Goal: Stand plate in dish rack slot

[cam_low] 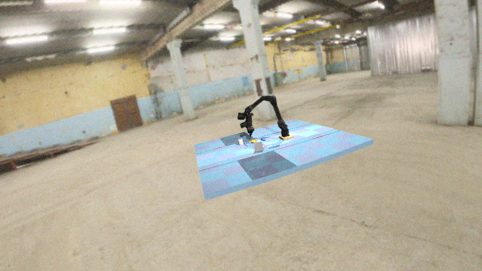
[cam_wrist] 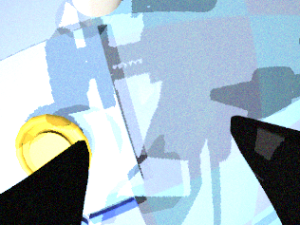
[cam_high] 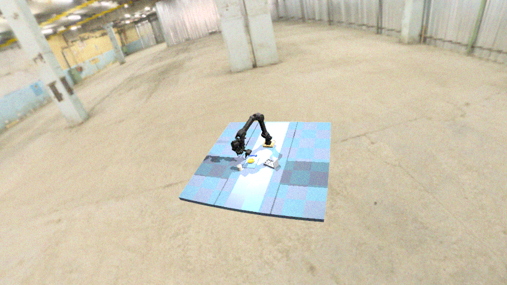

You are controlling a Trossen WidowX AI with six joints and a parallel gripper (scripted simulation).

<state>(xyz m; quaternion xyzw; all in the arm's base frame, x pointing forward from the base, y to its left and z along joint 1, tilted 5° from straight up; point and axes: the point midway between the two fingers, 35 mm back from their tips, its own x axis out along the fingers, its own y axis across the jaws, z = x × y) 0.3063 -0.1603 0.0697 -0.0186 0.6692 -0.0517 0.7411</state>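
Now: gripper tip 8 cm to the right of the plate, 5 cm above it and 2 cm past it. Round my gripper tip: white cup: 10 cm ahead, 4 cm below, 1 cm to the left; then dish rack: 29 cm to the left, 5 cm below, 1 cm behind; then blue spoon: 11 cm behind, 7 cm to the left, 7 cm below.
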